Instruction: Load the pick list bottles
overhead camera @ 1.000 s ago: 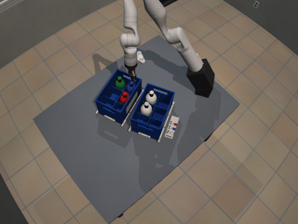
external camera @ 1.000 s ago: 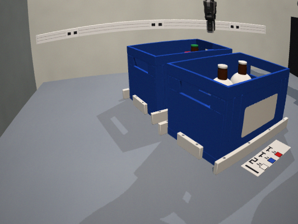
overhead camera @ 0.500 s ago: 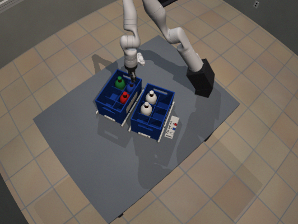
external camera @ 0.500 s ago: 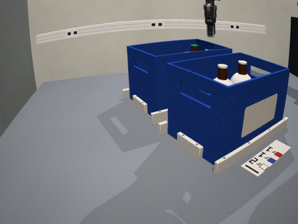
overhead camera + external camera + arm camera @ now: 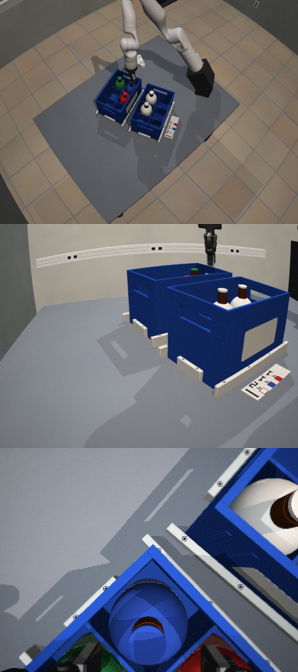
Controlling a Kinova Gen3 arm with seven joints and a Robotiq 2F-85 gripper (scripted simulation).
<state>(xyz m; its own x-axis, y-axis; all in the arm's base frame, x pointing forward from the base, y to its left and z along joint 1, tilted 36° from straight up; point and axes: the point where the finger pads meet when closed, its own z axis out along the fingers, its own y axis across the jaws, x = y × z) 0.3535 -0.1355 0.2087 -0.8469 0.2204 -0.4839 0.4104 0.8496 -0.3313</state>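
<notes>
Right now my hand is 12 cm above the blue-label bottle. Round my hand: white bottle (14 cm to the left, 12 cm below, 4 cm behind); then green-label bottle (12 cm below, 8 cm to the right, 3 cm ahead); then red-label bottle (12 cm below, 8 cm ahead, 3 cm to the left).
</notes>
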